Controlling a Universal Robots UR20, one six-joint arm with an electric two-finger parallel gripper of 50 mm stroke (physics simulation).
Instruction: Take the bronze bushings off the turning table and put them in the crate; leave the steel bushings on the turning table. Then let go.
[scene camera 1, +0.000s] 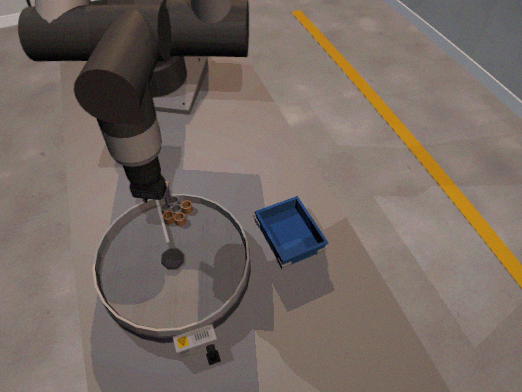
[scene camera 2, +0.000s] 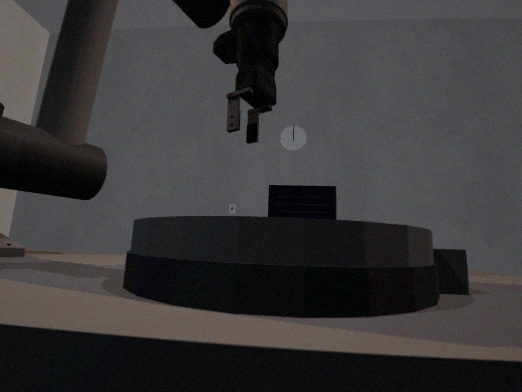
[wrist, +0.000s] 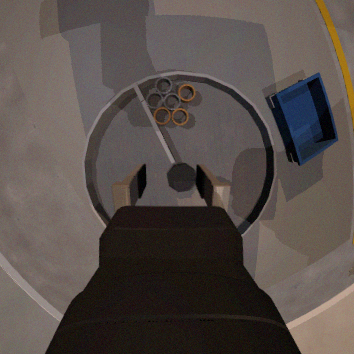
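Where they show: gripper, fingertip midpoint: (scene camera 1: 157, 200) (scene camera 2: 243, 136) (wrist: 170, 174); arm's base, origin of the base link: (scene camera 1: 157, 76).
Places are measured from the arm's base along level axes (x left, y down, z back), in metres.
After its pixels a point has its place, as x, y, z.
Observation:
Three bronze bushings (scene camera 1: 186, 210) @(-0.156, -0.024, -0.720) (scene camera 1: 169, 221) @(-0.214, -0.021, -0.732) (scene camera 1: 179, 223) @(-0.191, -0.019, -0.750) (wrist: 179, 93) @(-0.161, -0.032, -0.701) (wrist: 154, 116) @(-0.223, -0.032, -0.711) (wrist: 187, 116) @(-0.172, -0.032, -0.745) stand on the turning table (scene camera 1: 165, 332) @(-0.341, -0.021, -1.034) (scene camera 2: 300, 240) @(-0.461, -0.013, -0.839) (wrist: 270, 150) @(-0.052, -0.021, -0.901), close together near its robot-side rim. Three grey steel bushings stand packed against them, clearest in the wrist view; one bronze is at the right of the cluster, two at its hub side. The blue crate (scene camera 1: 270, 238) @(0.024, -0.002, -0.909) (wrist: 285, 130) @(0.026, 0.017, -0.898) stands apart to the right, with no bushing visible inside. My gripper (scene camera 1: 157, 201) @(-0.236, -0.191, -0.782) (scene camera 2: 243, 136) @(-0.236, -0.191, -0.782) (wrist: 170, 174) @(-0.236, -0.191, -0.782) is open and empty, high above the table.
A thin straight bar (scene camera 1: 163, 225) @(-0.236, -0.032, -0.745) (wrist: 157, 125) @(-0.228, -0.032, -0.728) runs from the rim toward the dark hub (scene camera 1: 172, 258) @(-0.250, -0.014, -0.846) (wrist: 181, 177) @(-0.249, -0.014, -0.844), beside the bushings. The raised rim surrounds the table. A label plate (scene camera 1: 195, 338) @(-0.282, -0.011, -1.078) and a small black device (scene camera 1: 212, 354) @(-0.260, 0.021, -1.123) are at its front.

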